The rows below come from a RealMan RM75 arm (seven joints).
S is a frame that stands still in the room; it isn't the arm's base.
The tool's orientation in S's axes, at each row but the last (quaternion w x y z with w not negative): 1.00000 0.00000 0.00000 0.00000; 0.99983 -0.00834 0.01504 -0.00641; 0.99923 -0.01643 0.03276 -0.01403; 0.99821 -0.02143 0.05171 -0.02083; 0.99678 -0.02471 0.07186 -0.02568
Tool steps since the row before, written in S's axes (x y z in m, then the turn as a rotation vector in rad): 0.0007 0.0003 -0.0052 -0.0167 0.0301 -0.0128; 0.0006 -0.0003 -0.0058 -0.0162 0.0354 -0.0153; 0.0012 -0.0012 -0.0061 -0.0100 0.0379 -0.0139; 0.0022 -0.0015 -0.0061 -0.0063 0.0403 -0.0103; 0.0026 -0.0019 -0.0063 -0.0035 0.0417 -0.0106
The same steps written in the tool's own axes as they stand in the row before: 0.0007 0.0003 -0.0052 -0.0167 0.0301 -0.0128; 0.0008 -0.0002 -0.0058 -0.0162 0.0354 -0.0152; 0.0016 -0.0010 -0.0060 -0.0102 0.0381 -0.0133; 0.0029 -0.0011 -0.0059 -0.0070 0.0404 -0.0093; 0.0036 -0.0014 -0.0059 -0.0042 0.0420 -0.0091
